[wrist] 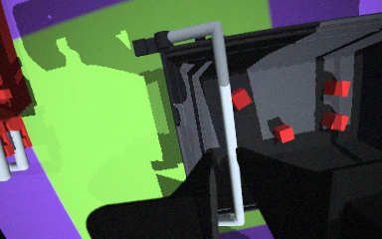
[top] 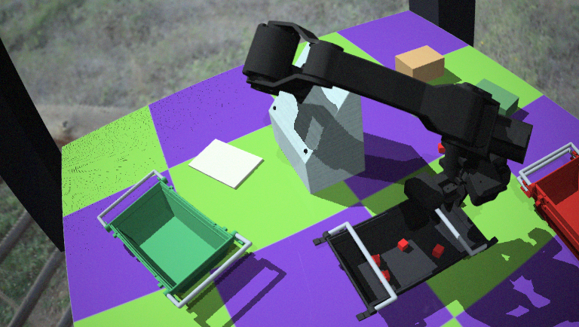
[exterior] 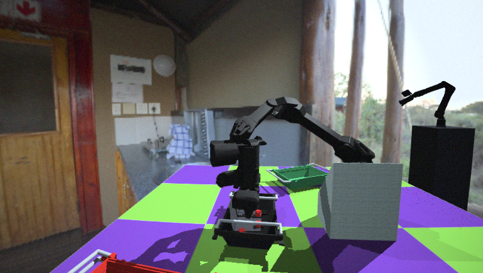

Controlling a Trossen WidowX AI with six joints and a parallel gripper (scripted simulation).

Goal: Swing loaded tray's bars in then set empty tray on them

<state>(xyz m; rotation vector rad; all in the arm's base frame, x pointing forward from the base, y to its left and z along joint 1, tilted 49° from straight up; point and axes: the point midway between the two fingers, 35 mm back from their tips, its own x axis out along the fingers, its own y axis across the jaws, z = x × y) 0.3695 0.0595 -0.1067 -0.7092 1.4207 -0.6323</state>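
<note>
The green tray lies 220 mm behind my gripper tip, 480 mm to the right of it and 40 mm below it. From my gripper tip the other things lie so: dark green block 260 mm behind, 360 mm to the left, 70 mm below; white sheet 410 mm behind, 320 mm to the right, 90 mm below; grey cylinder 350 mm behind, 160 mm to the left, 50 mm below.
</note>
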